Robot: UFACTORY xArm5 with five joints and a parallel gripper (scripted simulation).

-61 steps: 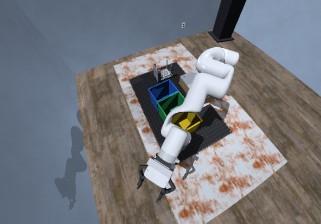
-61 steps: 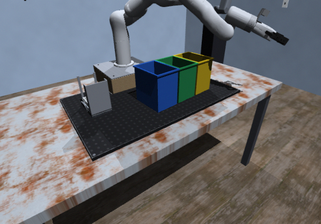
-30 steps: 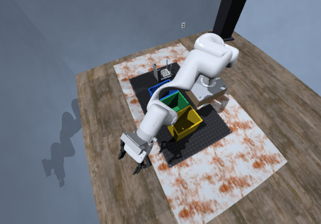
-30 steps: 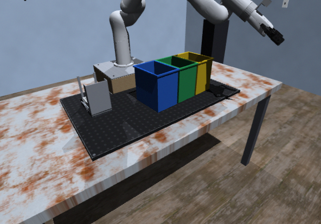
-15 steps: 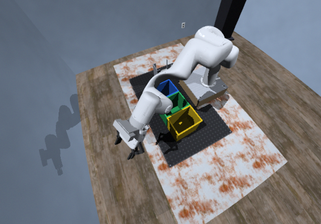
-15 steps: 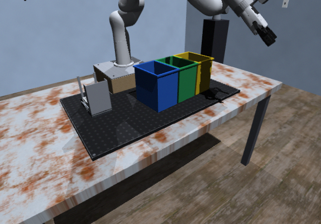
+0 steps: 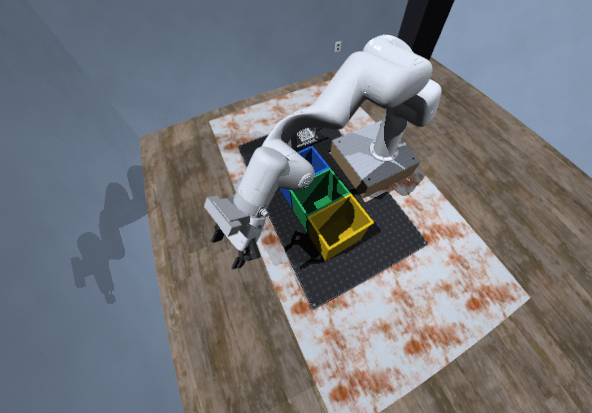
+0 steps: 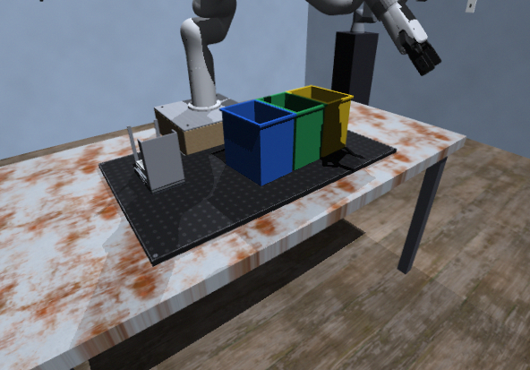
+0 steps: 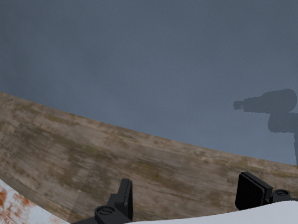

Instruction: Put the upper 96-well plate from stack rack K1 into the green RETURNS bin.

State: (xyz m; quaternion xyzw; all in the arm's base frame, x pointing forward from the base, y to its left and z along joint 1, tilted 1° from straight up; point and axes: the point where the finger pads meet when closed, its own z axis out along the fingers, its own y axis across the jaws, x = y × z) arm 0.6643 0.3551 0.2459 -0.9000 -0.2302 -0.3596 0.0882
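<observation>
Now: hand 340 mm past the white 96-well plate, 590 mm to the left of it and 280 mm above it. Round my hand: blue bin 270 mm behind, 310 mm to the right, 240 mm below; green bin 310 mm behind, 180 mm to the right, 240 mm below; yellow bin 340 mm behind, 60 mm to the right, 240 mm below.
</observation>
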